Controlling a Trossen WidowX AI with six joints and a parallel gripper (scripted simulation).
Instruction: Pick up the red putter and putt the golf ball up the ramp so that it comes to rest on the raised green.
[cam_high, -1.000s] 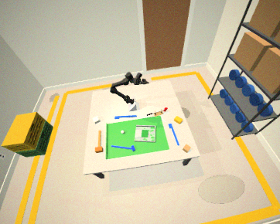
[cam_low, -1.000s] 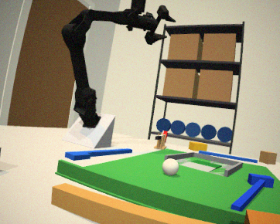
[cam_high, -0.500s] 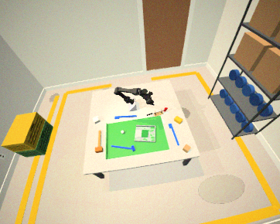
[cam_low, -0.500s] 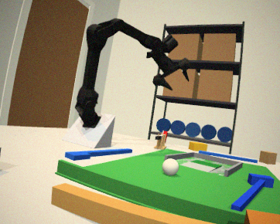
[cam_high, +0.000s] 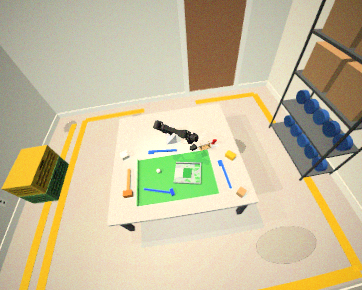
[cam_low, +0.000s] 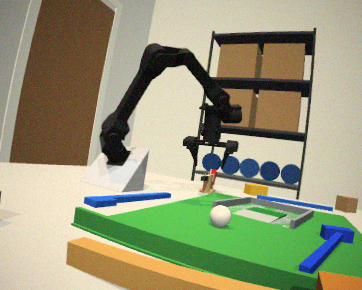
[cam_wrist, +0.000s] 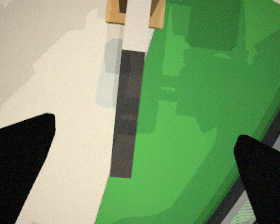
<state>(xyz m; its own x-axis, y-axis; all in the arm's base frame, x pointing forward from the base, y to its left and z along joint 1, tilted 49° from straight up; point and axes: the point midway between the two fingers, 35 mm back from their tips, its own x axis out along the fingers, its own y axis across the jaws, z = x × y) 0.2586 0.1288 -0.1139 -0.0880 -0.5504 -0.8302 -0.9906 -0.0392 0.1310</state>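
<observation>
My gripper tip is 13 cm to the right of the tan stand, 7 cm above it and 3 cm past it. From my gripper tip the other things lie so: white golf ball: 38 cm to the right, 14 cm ahead, 8 cm below.
</observation>
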